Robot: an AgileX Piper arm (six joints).
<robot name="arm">
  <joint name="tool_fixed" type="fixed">
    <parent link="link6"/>
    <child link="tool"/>
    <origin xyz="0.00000 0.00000 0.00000" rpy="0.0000 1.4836 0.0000"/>
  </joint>
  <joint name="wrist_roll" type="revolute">
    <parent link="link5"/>
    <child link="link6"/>
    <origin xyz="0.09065 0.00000 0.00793"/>
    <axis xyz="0.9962 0 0.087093"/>
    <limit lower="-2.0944" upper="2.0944"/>
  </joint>
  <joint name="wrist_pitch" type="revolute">
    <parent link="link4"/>
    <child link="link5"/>
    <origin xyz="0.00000 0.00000 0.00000"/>
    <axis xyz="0 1 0"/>
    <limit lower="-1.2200" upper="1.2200"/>
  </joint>
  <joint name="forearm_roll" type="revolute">
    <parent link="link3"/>
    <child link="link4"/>
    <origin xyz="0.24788 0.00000 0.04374"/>
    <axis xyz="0.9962 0 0.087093"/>
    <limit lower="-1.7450" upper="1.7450"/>
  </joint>
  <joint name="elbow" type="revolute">
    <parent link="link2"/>
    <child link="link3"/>
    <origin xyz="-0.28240 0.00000 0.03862"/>
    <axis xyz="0 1 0"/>
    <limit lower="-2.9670" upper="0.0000"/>
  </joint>
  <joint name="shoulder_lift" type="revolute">
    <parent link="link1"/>
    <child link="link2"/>
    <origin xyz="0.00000 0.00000 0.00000"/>
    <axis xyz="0 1 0"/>
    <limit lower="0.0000" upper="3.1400"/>
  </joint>
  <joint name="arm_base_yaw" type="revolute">
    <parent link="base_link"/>
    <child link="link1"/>
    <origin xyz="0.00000 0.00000 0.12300"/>
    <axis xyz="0 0 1"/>
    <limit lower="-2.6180" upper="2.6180"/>
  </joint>
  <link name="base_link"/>
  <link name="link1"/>
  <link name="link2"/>
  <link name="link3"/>
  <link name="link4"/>
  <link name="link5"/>
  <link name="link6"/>
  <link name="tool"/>
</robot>
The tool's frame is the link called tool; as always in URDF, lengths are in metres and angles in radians.
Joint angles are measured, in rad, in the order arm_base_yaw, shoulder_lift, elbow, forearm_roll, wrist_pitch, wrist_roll. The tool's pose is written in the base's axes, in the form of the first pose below.
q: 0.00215, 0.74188, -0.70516, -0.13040, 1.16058, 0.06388
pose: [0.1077 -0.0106 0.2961], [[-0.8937 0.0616 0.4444], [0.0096 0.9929 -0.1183], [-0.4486 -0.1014 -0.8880]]
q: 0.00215, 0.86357, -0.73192, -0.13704, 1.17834, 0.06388
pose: [0.1284 -0.0112 0.2888], [[-0.9384 0.0518 0.3417], [0.0091 0.9921 -0.1255], [-0.3455 -0.1147 -0.9314]]
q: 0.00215, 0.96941, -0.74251, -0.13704, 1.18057, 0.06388
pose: [0.1461 -0.0112 0.2772], [[-0.9675 0.0407 0.2494], [0.0093 0.9920 -0.1258], [-0.2525 -0.1194 -0.9602]]
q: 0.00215, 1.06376, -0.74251, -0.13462, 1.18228, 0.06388
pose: [0.1598 -0.0110 0.2627], [[-0.9873 0.0298 0.1561], [0.0104 0.9922 -0.1239], [-0.1585 -0.1207 -0.9799]]
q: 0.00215, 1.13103, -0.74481, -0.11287, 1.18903, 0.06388
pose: [0.1685 -0.0091 0.2519], [[-0.9960 0.0283 0.0846], [0.0194 0.9944 -0.1043], [-0.0871 -0.1023 -0.9909]]
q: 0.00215, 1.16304, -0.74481, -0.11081, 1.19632, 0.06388
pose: [0.1719 -0.0090 0.2464], [[-0.9986 0.0257 0.0455], [0.0209 0.9945 -0.1028], [-0.0479 -0.1017 -0.9937]]
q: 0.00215, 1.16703, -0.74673, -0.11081, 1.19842, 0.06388
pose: [0.1725 -0.0090 0.2462], [[-0.9988 0.0255 0.0414], [0.0211 0.9945 -0.1029], [-0.0437 -0.1019 -0.9938]]
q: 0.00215, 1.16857, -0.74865, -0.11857, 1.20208, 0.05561
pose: [0.1727 -0.0097 0.2465], [[-0.9992 0.0148 0.0384], [0.0105 0.9938 -0.1103], [-0.0398 -0.1098 -0.9932]]
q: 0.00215, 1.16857, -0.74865, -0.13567, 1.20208, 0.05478
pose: [0.1727 -0.0111 0.2467], [[-0.9992 0.0084 0.0391], [0.0034 0.9920 -0.1261], [-0.0398 -0.1258 -0.9913]]
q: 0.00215, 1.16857, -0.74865, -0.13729, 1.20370, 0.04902
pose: [0.1726 -0.0113 0.2467], [[-0.9993 0.0021 0.0375], [-0.0027 0.9918 -0.1277], [-0.0375 -0.1277 -0.9911]]
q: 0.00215, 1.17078, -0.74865, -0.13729, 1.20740, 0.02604
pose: [0.1725 -0.0113 0.2463], [[-0.9993 -0.0211 0.0316], [-0.0250 0.9915 -0.1279], [-0.0287 -0.1286 -0.9913]]
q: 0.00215, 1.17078, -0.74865, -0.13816, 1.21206, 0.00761
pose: [0.1721 -0.0114 0.2463], [[-0.9988 -0.0398 0.0270], [-0.0430 0.9907 -0.1289], [-0.0216 -0.1299 -0.9913]]
